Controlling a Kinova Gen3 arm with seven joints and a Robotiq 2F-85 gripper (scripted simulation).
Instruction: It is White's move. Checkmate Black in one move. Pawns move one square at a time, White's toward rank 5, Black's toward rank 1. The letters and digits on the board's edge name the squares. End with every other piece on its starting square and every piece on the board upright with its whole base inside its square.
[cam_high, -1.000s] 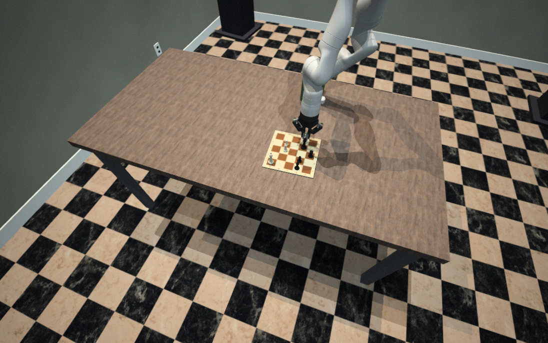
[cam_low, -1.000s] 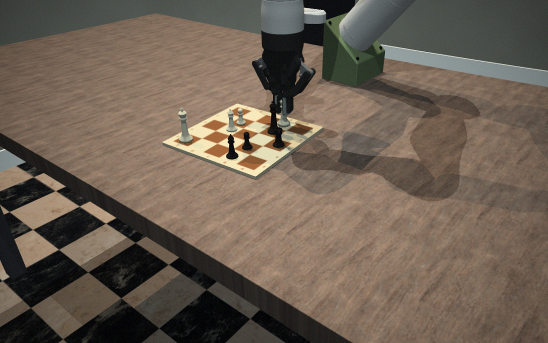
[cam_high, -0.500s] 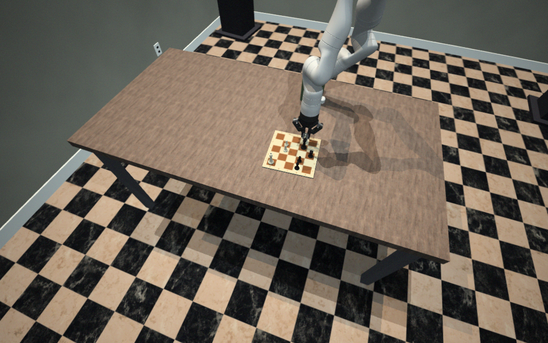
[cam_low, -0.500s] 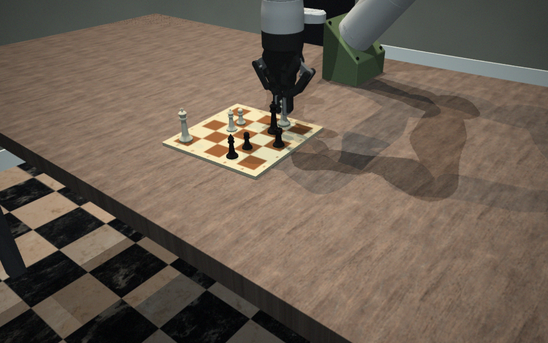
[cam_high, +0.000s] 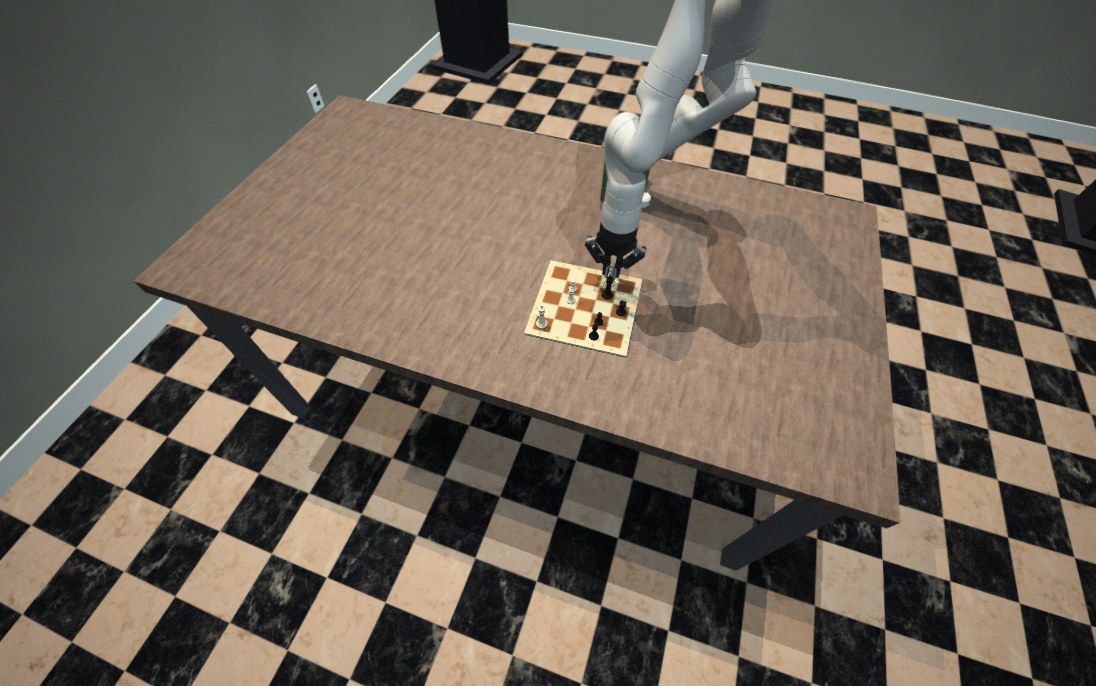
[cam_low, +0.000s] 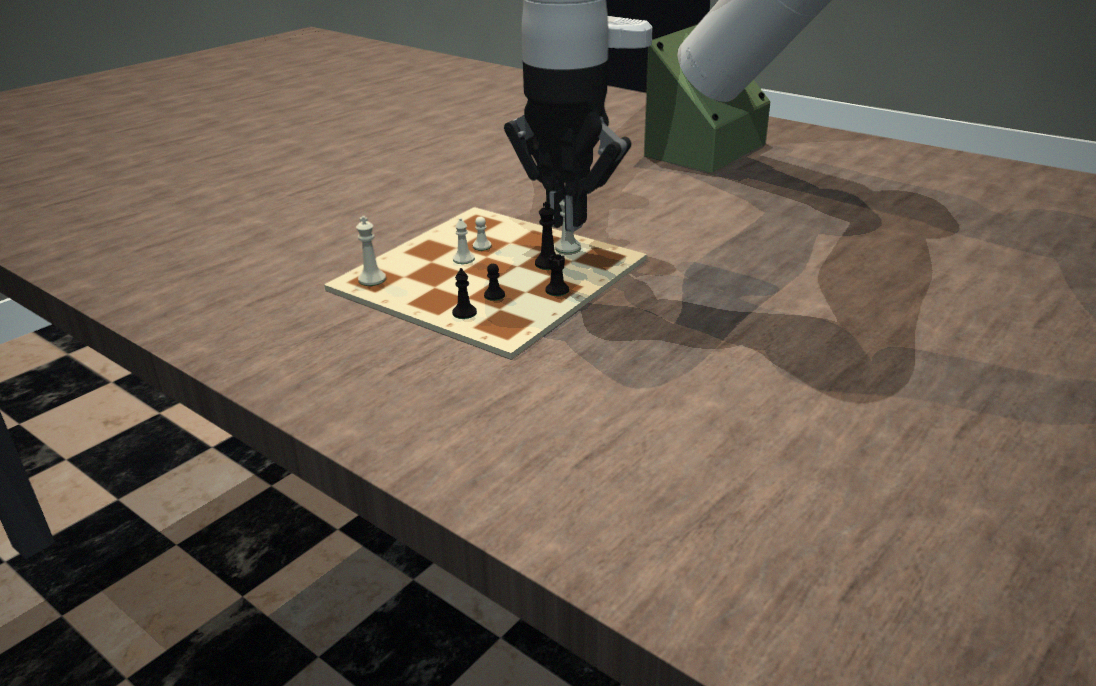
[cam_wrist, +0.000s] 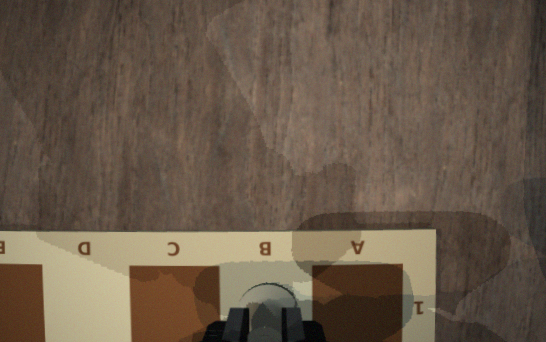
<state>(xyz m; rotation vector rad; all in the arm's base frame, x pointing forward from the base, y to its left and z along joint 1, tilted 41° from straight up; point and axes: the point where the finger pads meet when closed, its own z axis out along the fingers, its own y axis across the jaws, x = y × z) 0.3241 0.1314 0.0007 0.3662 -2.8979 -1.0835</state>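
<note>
Now: hand 20 mm above the white queen. From my hand the other things lie so: white pawn 50 mm ahead, 70 mm to the right, 30 mm below; then black king 30 mm ahead, 10 mm to the left, 10 mm below; then chessboard 80 mm ahead, 20 mm to the right, 50 mm below.
</note>
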